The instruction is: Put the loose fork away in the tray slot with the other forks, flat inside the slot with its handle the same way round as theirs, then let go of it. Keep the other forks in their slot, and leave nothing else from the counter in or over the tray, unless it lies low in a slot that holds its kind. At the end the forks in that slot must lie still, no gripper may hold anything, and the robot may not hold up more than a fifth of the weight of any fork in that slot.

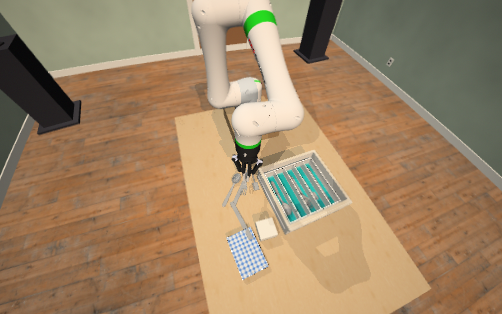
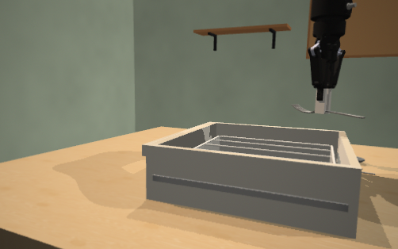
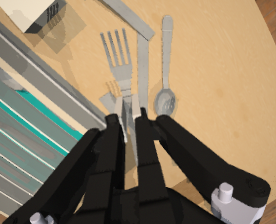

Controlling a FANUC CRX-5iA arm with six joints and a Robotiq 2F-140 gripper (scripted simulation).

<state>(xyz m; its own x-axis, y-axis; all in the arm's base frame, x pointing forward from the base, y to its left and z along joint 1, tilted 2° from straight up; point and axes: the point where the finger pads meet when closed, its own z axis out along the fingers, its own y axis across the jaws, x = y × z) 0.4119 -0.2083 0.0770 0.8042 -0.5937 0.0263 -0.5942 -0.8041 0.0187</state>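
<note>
My gripper is now 250 mm to the right of the grey tray, 120 mm short of it and 110 mm above it. The rest, counted from my hand: white block: 230 mm ahead, 140 mm below.
</note>
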